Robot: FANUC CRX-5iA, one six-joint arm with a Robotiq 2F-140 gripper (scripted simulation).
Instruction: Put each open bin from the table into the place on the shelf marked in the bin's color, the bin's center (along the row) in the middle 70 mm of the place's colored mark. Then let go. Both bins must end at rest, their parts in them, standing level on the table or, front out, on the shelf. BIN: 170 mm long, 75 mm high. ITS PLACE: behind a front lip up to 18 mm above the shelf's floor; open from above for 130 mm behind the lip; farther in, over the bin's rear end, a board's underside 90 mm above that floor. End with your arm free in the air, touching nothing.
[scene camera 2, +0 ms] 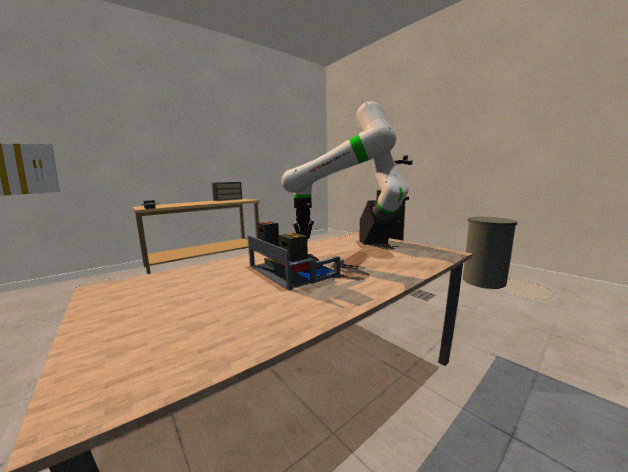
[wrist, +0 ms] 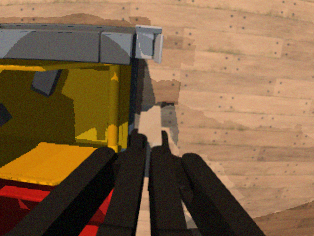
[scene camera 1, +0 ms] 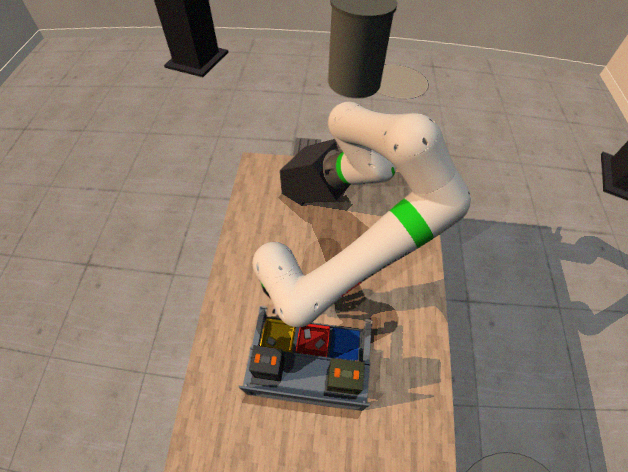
Labels:
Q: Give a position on a red bin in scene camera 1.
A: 304, 346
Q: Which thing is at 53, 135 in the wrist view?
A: A yellow bin.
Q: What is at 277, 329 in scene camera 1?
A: A yellow bin.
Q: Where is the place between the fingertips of my gripper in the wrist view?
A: At 149, 119

